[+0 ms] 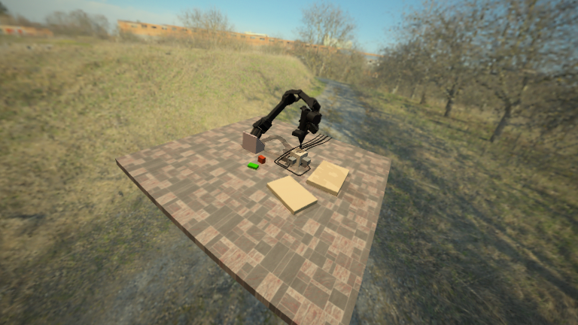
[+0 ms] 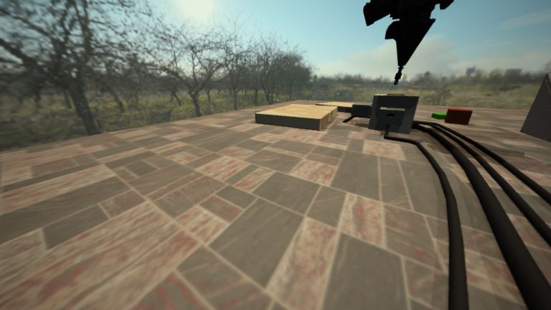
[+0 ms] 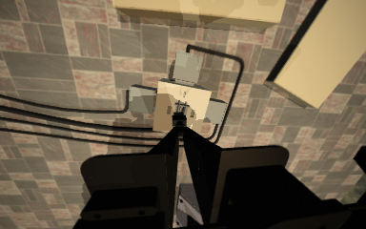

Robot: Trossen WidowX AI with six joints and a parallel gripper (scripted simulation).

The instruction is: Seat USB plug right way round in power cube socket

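Now: the USB plug 2 cm below my gripper tip. Round my gripper tip: red block (18 cm behind, 15 cm to the right, 12 cm below); then green block (18 cm behind, 23 cm to the right, 13 cm below).
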